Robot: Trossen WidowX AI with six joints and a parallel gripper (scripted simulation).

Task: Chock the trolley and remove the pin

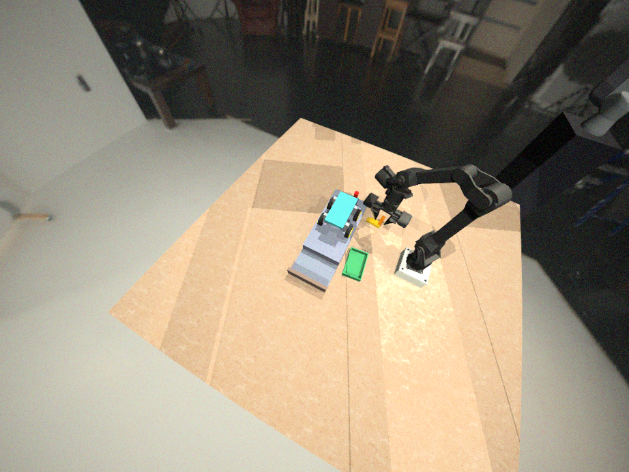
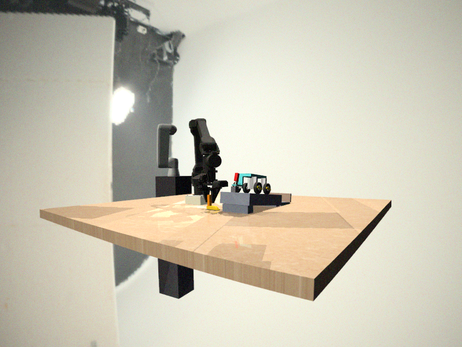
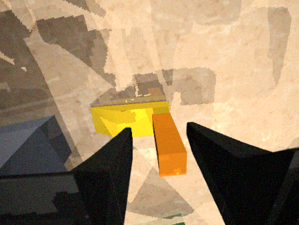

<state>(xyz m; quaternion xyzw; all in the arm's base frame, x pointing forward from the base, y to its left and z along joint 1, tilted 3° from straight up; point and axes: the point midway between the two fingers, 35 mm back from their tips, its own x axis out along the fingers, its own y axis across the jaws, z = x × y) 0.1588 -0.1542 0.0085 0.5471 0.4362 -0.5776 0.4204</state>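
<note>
Now: gripper tip 13 cm short of the red-headed stop pin and 10 cm below it. The rest, counted from my gripper tip: yellow chock 2 cm ahead, 1 cm below; green tray 22 cm to the left, 5 cm ahead, 4 cm below; trolley 17 cm ahead, 10 cm to the left, 8 cm above.
</note>
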